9 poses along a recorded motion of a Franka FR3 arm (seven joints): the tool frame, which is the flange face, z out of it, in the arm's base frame.
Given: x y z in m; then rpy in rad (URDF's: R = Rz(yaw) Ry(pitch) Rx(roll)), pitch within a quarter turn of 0, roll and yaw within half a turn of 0.
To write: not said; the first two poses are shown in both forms.
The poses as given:
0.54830 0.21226 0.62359 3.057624 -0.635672 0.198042
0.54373 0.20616 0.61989 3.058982 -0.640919 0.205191
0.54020 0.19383 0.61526 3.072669 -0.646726 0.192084
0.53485 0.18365 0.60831 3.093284 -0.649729 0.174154
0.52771 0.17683 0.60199 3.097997 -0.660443 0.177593
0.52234 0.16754 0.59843 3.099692 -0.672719 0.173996
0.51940 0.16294 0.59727 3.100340 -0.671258 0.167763
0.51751 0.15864 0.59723 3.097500 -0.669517 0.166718
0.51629 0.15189 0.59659 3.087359 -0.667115 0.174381
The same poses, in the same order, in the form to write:
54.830 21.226 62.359 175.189 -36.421 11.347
54.373 20.616 61.989 175.267 -36.722 11.757
54.020 19.383 61.526 176.051 -37.055 11.006
53.485 18.365 60.831 177.232 -37.227 9.978
52.771 17.683 60.199 177.502 -37.841 10.175
52.234 16.754 59.843 177.599 -38.544 9.969
51.940 16.294 59.727 177.636 -38.460 9.612
51.751 15.864 59.723 177.474 -38.360 9.552
51.629 15.189 59.659 176.893 -38.223 9.991

